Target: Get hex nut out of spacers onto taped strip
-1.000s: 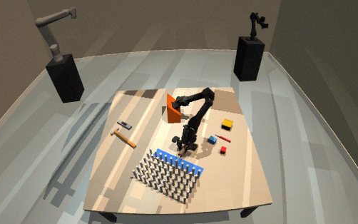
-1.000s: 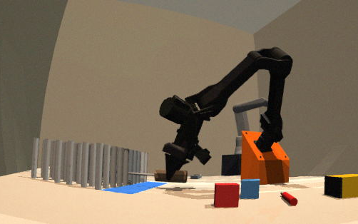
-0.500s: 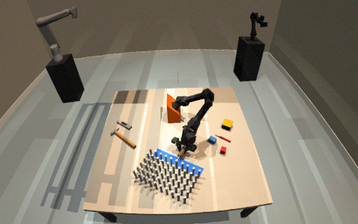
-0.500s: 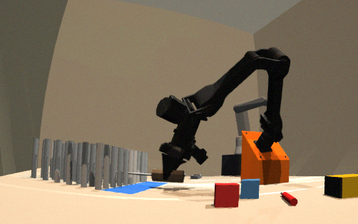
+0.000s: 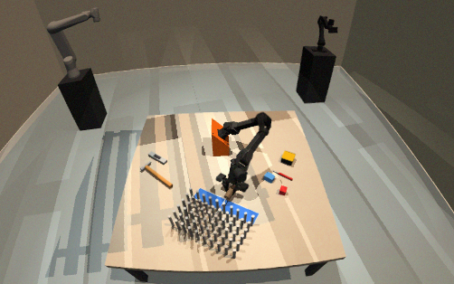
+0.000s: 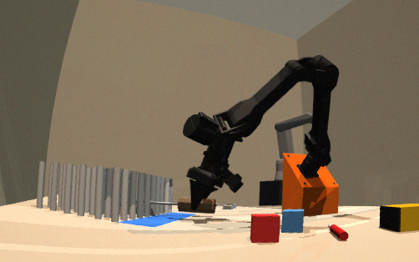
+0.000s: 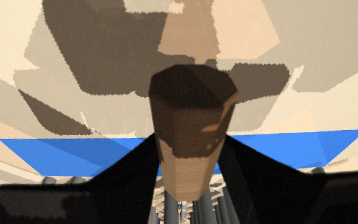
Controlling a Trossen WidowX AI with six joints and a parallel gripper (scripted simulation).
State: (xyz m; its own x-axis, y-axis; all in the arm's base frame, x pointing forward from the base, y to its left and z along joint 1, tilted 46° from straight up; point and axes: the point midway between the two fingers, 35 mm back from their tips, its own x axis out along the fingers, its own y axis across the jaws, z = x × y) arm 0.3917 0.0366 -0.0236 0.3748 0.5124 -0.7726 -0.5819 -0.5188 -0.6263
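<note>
Now: the blue taped strip 6 cm ahead of my gripper tip, 4 cm to the right of it and 3 cm below it. The rest, counted from my gripper tip: red cube (3 cm ahead, 32 cm to the left, 1 cm below); then red screwdriver (12 cm behind, 34 cm to the left, 2 cm below); then blue cube (9 cm behind, 26 cm to the left, 1 cm below).
</note>
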